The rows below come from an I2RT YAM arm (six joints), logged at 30 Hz.
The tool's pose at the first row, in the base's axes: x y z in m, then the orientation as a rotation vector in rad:
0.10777, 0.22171, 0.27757, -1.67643, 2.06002, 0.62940
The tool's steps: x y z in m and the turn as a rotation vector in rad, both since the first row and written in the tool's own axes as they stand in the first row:
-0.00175, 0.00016, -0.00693, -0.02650, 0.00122, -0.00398
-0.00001, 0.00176, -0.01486, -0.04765, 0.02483, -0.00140
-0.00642, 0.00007, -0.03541, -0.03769, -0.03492, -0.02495
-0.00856, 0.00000, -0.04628, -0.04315, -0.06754, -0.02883
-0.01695, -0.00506, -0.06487, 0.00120, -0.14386, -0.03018
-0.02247, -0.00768, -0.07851, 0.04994, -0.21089, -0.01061
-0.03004, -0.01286, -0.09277, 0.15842, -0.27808, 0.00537
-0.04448, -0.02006, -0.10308, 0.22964, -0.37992, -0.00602
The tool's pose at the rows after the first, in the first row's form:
0.10774, 0.21912, 0.28423, -1.69557, 2.05731, 0.65729
0.10559, 0.21342, 0.28983, -1.72028, 2.07627, 0.66539
0.10785, 0.20631, 0.31010, -1.69730, 2.01182, 0.68853
0.10800, 0.20170, 0.32017, -1.68214, 1.98521, 0.71589
0.11401, 0.19672, 0.33968, -1.60923, 1.93078, 0.71689
0.11722, 0.19275, 0.35373, -1.52232, 1.90137, 0.71278
0.12333, 0.18961, 0.36923, -1.40879, 1.86509, 0.64295
0.13286, 0.19386, 0.38528, -1.31779, 1.77947, 0.62686

